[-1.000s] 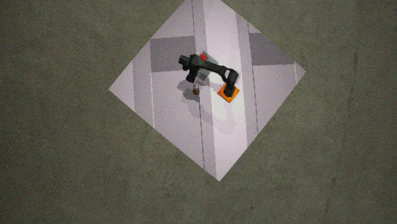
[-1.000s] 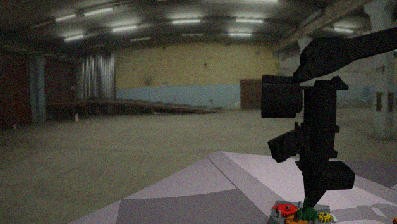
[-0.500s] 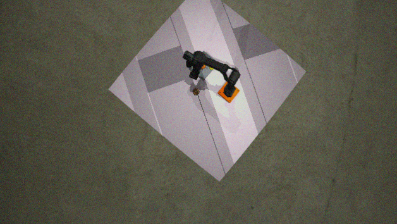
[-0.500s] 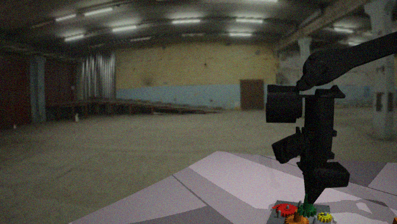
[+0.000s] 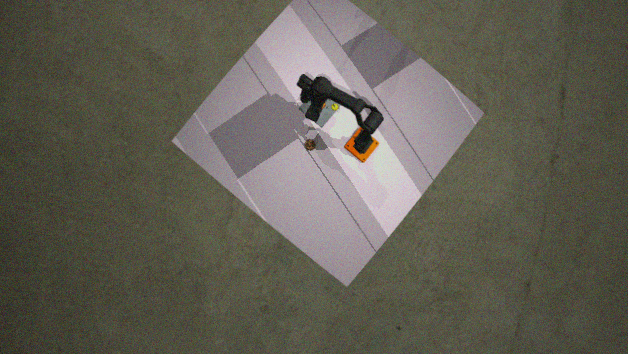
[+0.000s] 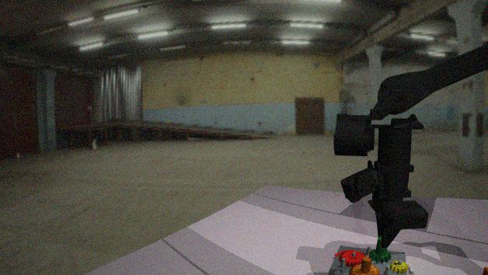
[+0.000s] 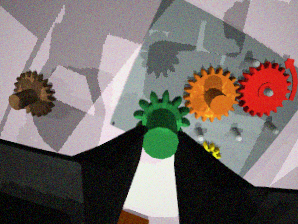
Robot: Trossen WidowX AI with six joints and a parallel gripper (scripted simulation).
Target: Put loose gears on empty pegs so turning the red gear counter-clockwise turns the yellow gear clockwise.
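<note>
Right now my gripper tip is 100 mm above the yellow gear, 90 mm to the left of it and 40 mm past it. The rest, counted from my gripper tip: orange gear 90 mm below, 50 mm to the right, 30 mm ahead; small green gear 10 mm below; red gear 100 mm to the right, 100 mm below, 70 mm ahead.
</note>
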